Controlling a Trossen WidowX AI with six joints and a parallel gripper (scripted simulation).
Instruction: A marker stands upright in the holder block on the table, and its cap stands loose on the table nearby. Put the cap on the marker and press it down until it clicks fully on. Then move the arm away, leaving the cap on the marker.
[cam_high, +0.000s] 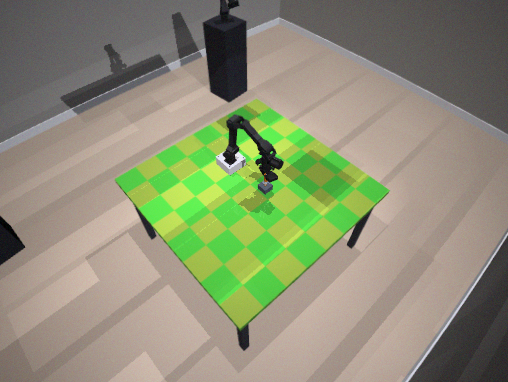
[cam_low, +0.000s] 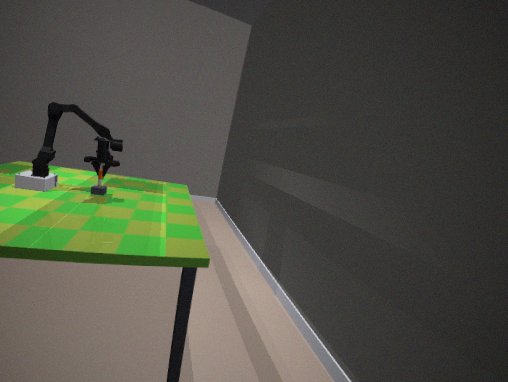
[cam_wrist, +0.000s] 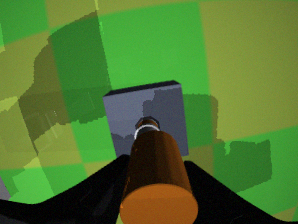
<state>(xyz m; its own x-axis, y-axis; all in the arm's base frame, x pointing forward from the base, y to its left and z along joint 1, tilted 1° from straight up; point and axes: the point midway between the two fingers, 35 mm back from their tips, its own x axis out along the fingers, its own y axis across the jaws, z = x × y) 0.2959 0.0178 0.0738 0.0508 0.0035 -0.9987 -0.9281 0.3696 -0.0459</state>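
Right now the orange cap is 10 mm above my gripper tip. From my gripper tip the other things lie so: holder block (80 mm below).
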